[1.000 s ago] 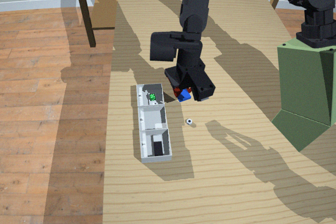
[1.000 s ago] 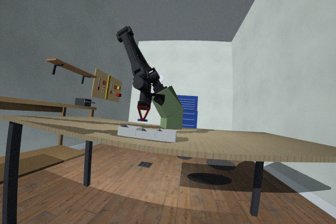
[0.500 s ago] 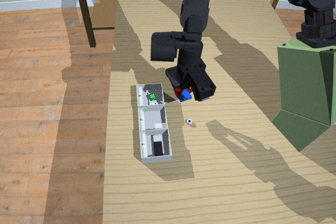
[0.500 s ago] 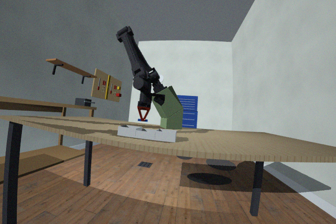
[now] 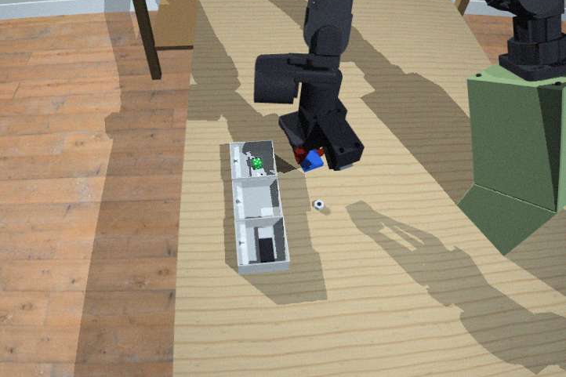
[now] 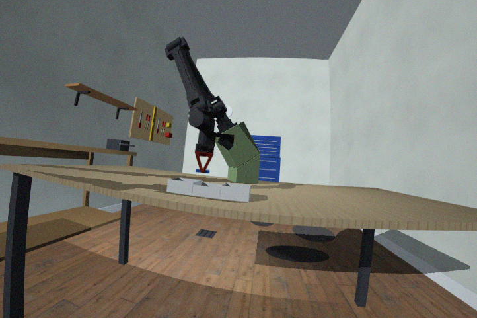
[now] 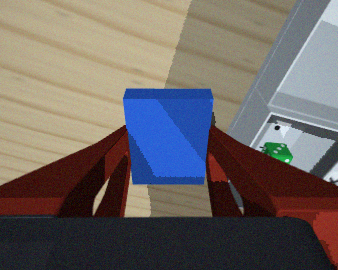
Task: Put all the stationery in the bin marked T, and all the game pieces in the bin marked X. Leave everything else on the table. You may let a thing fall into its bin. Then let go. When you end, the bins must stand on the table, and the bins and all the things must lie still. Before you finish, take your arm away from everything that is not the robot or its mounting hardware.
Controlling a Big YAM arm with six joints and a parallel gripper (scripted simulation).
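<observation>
The black-and-white eraser is 80 mm ahead of my hand, 140 mm to the left of it and 60 mm below it. Round my hand: hex nut: 20 mm behind, 70 mm to the left, 70 mm below; flat blue block: right at my hand; green die: 90 mm ahead, 20 mm to the right, 50 mm below.
</observation>
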